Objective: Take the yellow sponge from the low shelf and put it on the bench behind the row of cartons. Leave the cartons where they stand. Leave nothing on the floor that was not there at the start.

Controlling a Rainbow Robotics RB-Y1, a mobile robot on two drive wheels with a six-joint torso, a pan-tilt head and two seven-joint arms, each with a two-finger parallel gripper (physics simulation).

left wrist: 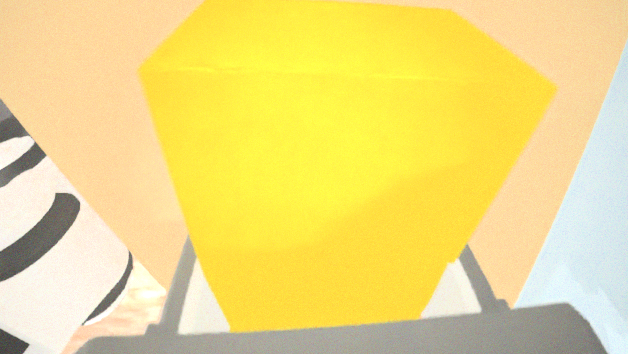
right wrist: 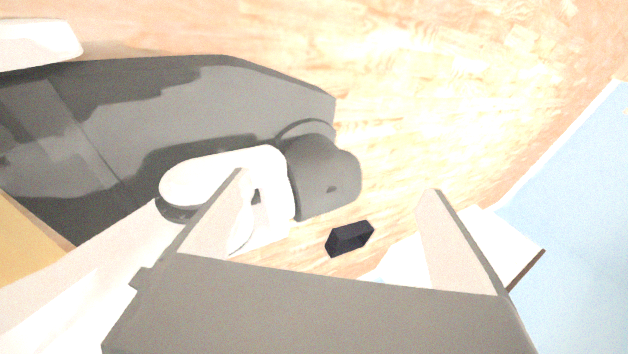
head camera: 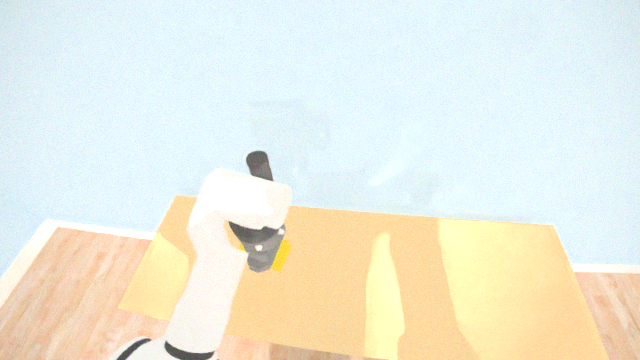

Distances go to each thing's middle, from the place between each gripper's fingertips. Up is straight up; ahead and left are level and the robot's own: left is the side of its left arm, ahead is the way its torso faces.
The yellow sponge point(left wrist: 329, 167) is 1 cm to the left of my left hand and 2 cm above it.
My right hand is 780 mm short of the yellow sponge, 400 mm to the right of it and 200 mm below it. Also, from my right hand: dark tray point(right wrist: 346, 238) (560 mm behind, 1090 mm to the left, 460 mm below).
